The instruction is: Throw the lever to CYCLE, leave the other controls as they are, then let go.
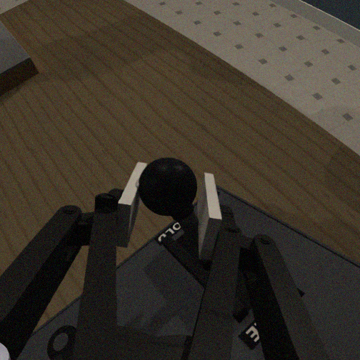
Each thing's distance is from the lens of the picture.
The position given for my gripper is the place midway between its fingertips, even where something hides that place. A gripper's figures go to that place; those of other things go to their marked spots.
my gripper (pixel 172 184): 22 cm
black ball knob (pixel 167 186): 17 cm
